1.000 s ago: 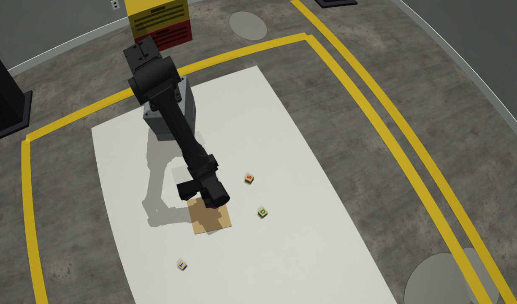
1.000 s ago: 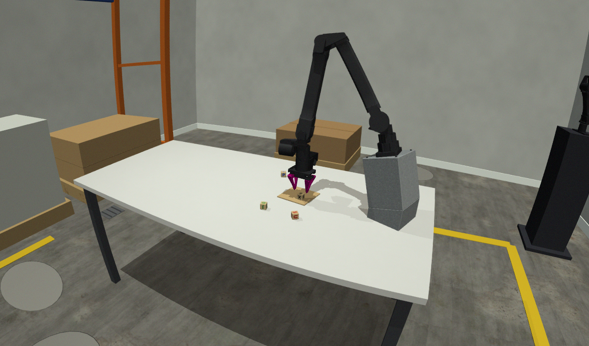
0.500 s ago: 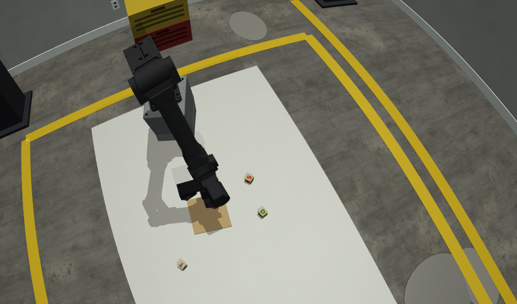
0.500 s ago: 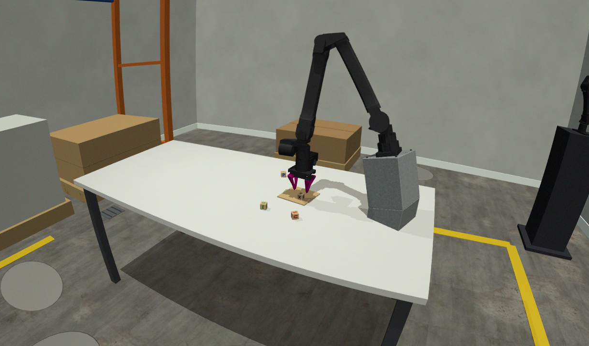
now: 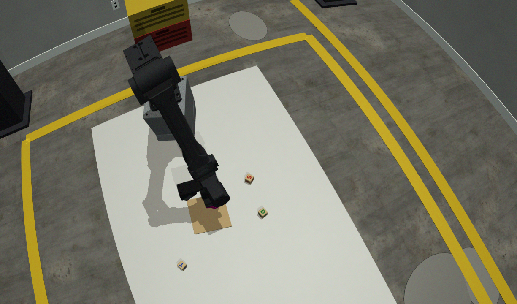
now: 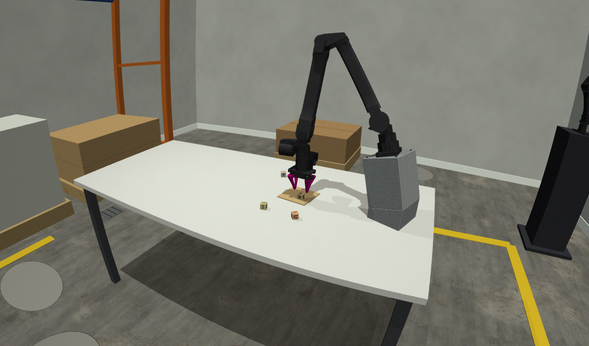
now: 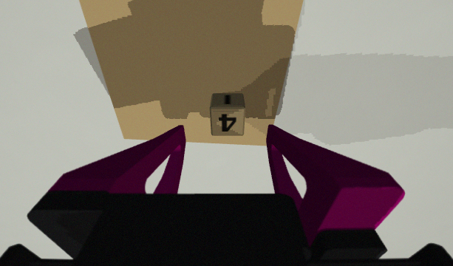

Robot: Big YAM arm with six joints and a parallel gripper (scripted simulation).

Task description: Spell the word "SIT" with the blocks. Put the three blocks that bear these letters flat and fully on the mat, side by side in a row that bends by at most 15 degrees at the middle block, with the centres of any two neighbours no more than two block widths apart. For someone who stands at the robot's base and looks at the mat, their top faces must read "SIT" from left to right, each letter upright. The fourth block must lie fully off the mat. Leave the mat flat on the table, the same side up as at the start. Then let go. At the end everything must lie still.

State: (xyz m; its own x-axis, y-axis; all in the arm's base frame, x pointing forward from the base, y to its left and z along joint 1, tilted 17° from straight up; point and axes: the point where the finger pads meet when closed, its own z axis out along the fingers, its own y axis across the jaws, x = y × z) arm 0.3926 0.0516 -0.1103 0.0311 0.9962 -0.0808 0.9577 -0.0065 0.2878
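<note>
Now: hand 3 cm above the I block. Also, from my hand: S block 15 cm to the left, 5 cm behind, 4 cm below; D block 15 cm to the left, 9 cm ahead, 4 cm below; tan mat 5 cm below, 3 cm to the right, 2 cm ahead.
</note>
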